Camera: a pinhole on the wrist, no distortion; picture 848 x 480 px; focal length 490.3 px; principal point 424.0 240.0 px. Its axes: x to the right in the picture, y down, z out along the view. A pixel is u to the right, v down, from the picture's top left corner.
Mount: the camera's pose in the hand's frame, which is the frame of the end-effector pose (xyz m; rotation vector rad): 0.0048 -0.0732 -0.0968 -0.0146 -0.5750 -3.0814
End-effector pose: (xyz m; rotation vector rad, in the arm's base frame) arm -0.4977 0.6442 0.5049 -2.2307 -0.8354 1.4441
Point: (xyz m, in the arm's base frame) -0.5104 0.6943 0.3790
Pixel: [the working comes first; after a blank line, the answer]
In the camera's frame: -0.1106 -0.0389 0.1875

134.6 138.4
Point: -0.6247 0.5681 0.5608
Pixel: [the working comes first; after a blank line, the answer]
In the camera's frame: 0.1335 0.0091 0.1993

752.3 262.5
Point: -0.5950 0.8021 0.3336
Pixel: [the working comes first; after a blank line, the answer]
In the camera's frame: -0.1849 0.0701 0.2464

56.1 379.5
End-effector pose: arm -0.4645 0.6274 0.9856 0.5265 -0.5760 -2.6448
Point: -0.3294 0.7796 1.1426
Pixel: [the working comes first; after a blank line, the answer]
In the camera's frame: 0.2321 0.0259 0.2224

outside the picture
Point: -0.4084 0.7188 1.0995
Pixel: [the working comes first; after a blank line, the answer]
In the camera's frame: 0.1258 0.0104 0.2065

722.5 264.7
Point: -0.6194 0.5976 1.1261
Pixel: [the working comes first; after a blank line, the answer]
In the camera's frame: -0.1001 -0.0115 0.2983

259.5 221.1
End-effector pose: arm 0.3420 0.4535 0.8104 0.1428 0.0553 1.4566
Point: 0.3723 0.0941 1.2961
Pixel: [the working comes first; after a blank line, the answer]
In the camera's frame: 0.3400 0.1515 0.5856

708.7 366.8
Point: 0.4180 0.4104 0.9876
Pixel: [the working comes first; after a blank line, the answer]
In the camera's frame: 0.0330 0.0866 0.2711

483.7 396.7
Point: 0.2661 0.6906 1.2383
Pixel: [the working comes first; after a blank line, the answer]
In the camera's frame: -0.2388 -0.0329 0.5473

210.1 210.5
